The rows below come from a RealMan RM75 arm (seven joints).
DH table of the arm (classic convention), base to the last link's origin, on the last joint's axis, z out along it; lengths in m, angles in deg. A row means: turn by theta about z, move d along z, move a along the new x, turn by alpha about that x. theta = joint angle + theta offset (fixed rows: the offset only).
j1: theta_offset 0; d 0.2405; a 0; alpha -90
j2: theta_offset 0; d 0; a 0; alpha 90
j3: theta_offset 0; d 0.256; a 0; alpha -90
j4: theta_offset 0; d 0; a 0; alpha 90
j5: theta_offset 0; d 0.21; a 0; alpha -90
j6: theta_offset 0; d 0; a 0; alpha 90
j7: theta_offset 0; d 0.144; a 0; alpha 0
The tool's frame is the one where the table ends.
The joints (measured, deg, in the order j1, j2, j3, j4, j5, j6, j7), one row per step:
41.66 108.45 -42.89 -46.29 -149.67 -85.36 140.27
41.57 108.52 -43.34 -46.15 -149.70 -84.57 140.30
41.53 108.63 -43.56 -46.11 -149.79 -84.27 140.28
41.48 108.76 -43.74 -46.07 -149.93 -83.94 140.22
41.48 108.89 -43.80 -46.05 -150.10 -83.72 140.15
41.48 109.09 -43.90 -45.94 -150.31 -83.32 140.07
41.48 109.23 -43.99 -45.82 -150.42 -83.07 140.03
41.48 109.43 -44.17 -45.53 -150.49 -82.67 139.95
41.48 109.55 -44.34 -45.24 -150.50 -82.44 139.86
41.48 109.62 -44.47 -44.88 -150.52 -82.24 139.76
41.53 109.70 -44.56 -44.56 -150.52 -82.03 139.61
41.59 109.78 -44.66 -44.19 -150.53 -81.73 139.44
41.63 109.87 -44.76 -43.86 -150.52 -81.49 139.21
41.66 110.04 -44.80 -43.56 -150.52 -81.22 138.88
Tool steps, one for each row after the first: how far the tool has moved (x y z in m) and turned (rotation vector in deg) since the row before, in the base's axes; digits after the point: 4 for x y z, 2 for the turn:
0.0011 0.0008 -0.0011 0.27 -0.47 0.09
0.0004 0.0000 -0.0011 -0.01 -0.23 0.06
0.0006 0.0000 -0.0011 0.00 -0.26 0.07
0.0003 0.0001 -0.0010 -0.01 -0.18 0.07
0.0005 0.0001 -0.0017 0.00 -0.22 0.06
0.0003 -0.0001 -0.0014 -0.05 -0.10 0.01
0.0005 -0.0002 -0.0025 -0.13 -0.08 0.01
0.0005 -0.0004 -0.0021 -0.21 -0.02 0.00
0.0007 -0.0005 -0.0018 -0.23 -0.01 -0.06
0.0003 -0.0002 -0.0017 -0.18 0.01 0.05
0.0004 0.0000 -0.0018 -0.15 -0.02 0.07
0.0003 -0.0002 -0.0018 -0.20 -0.01 0.12
0.0002 -0.0003 -0.0023 -0.20 0.03 0.20

